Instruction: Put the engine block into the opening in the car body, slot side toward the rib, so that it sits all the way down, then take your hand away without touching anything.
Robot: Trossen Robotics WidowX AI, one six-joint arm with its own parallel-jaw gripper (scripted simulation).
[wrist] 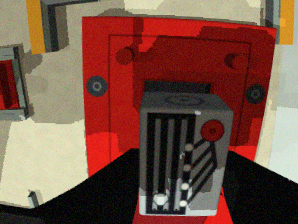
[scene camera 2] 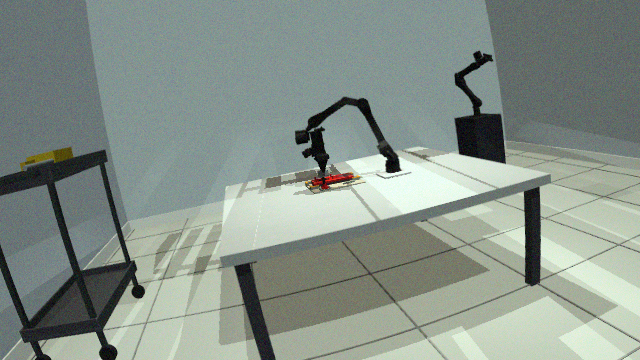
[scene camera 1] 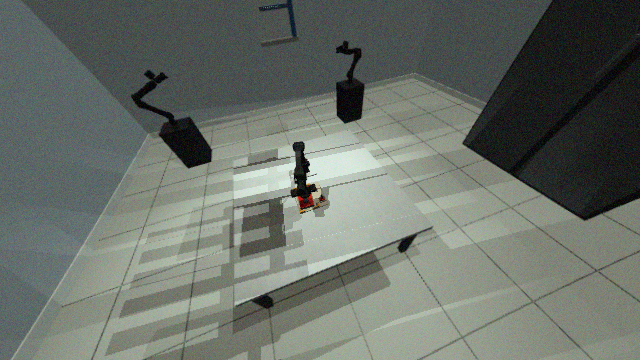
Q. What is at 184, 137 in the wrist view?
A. A grey engine block.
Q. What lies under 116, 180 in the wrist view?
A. My gripper.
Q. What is my gripper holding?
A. A grey engine block.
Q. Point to a red car body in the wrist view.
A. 123, 57
